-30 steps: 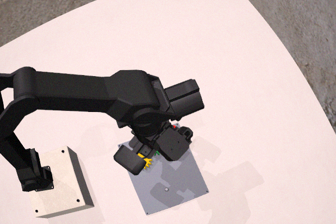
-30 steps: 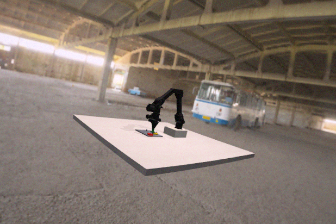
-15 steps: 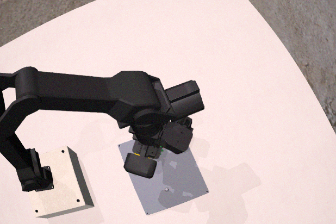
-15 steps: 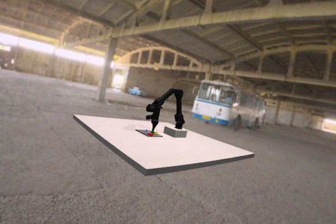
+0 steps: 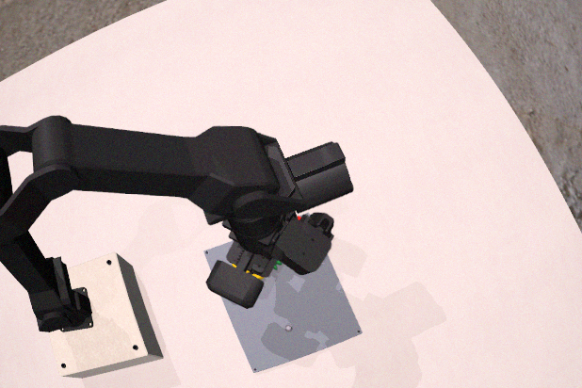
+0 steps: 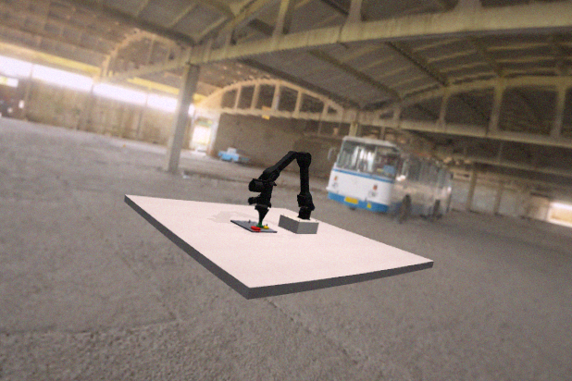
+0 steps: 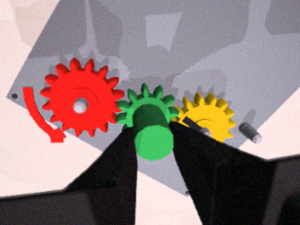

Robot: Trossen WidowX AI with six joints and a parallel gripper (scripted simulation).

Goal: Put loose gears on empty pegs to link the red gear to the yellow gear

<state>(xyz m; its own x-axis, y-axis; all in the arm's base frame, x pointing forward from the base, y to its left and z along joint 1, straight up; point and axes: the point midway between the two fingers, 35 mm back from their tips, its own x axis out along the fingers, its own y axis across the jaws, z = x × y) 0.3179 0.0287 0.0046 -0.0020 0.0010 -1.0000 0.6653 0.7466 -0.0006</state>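
Now: gripper tip 40 mm past the yellow gear, 20 mm to the left of it and 30 mm above it. Round my gripper tip: green gear (10 mm below); then red arrow (50 mm ahead, 50 mm to the left, 40 mm below).
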